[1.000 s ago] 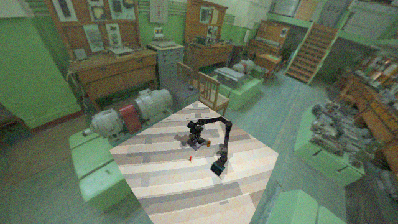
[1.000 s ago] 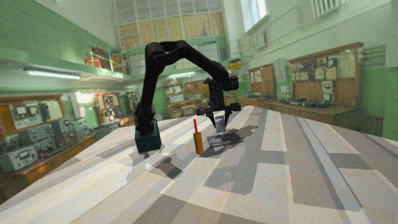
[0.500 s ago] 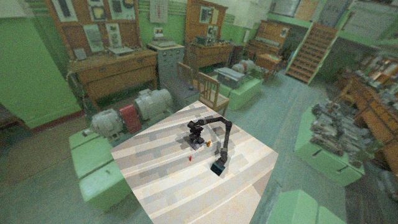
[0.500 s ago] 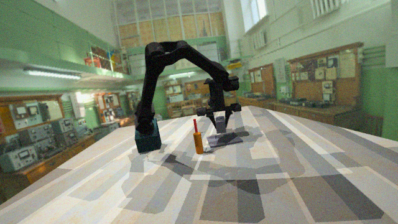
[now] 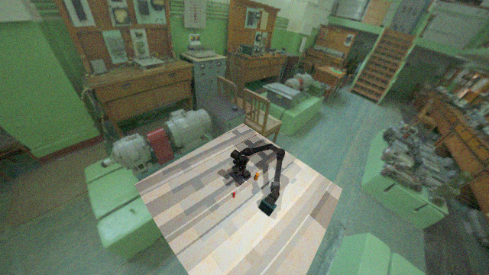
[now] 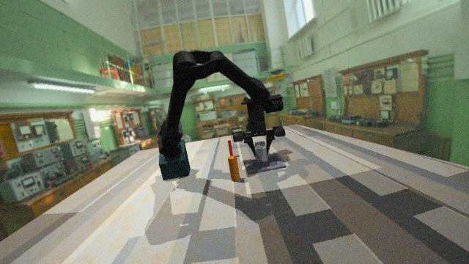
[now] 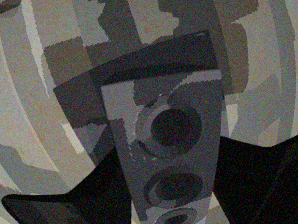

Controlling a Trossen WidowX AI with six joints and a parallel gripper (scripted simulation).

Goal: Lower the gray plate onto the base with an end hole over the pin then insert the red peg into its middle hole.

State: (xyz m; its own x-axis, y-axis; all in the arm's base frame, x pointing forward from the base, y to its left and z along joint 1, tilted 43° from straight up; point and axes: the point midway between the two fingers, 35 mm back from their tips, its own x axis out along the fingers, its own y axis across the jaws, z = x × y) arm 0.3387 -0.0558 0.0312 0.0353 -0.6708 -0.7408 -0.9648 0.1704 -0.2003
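Now: the dark base 3 cm below my gripper tip and 1 cm to the left of it. From my gripper tip the other things lie so: red peg (18 cm to the left, 10 cm behind); orange cylinder (12 cm behind, 8 cm to the right); gray plate (3 cm above).
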